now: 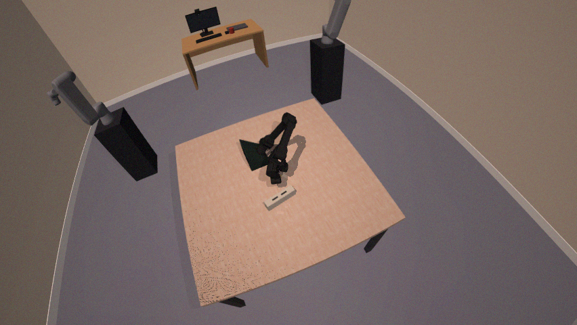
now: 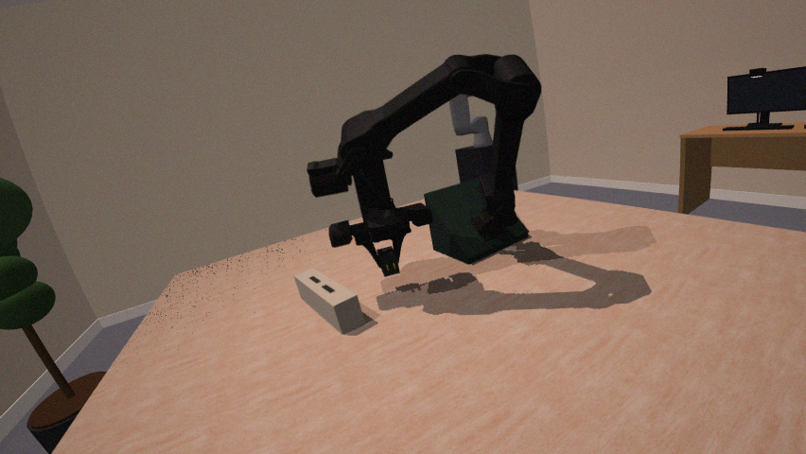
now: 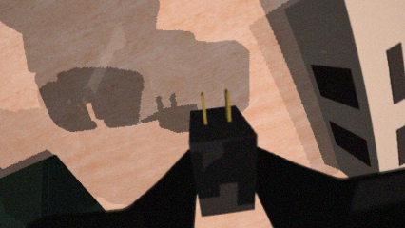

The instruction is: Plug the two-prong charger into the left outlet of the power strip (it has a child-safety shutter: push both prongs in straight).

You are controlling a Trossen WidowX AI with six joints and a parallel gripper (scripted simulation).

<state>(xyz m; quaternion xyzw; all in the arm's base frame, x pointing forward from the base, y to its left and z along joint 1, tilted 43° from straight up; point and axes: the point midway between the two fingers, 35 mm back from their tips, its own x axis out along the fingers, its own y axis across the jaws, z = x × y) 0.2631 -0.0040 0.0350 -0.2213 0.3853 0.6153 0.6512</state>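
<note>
Now: the black two-prong charger 20 mm to the left of my gripper tip and 10 mm above it.
</note>
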